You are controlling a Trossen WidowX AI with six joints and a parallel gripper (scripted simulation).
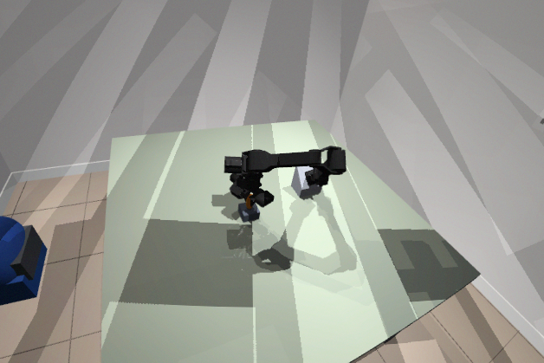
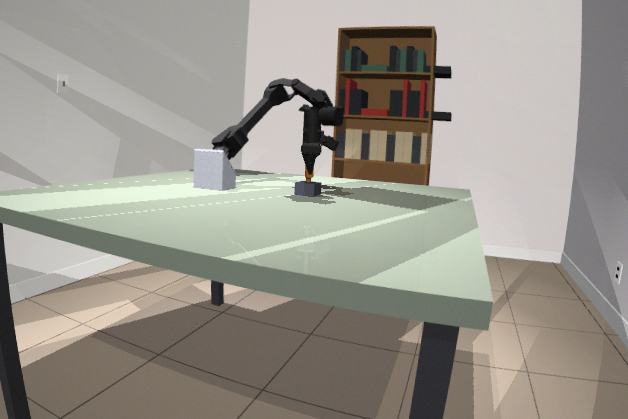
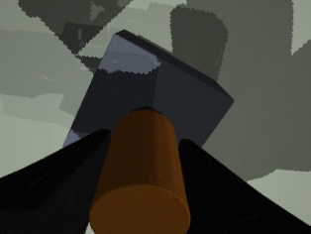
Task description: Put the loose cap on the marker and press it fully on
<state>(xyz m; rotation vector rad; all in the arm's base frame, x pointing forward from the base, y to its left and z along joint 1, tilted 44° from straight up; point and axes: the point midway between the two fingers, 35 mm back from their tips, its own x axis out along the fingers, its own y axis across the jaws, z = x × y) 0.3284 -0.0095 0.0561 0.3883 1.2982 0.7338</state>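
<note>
Right now my gripper tip is 10 mm below the orange cap. Round my gripper tip: holder block (50 mm below).
</note>
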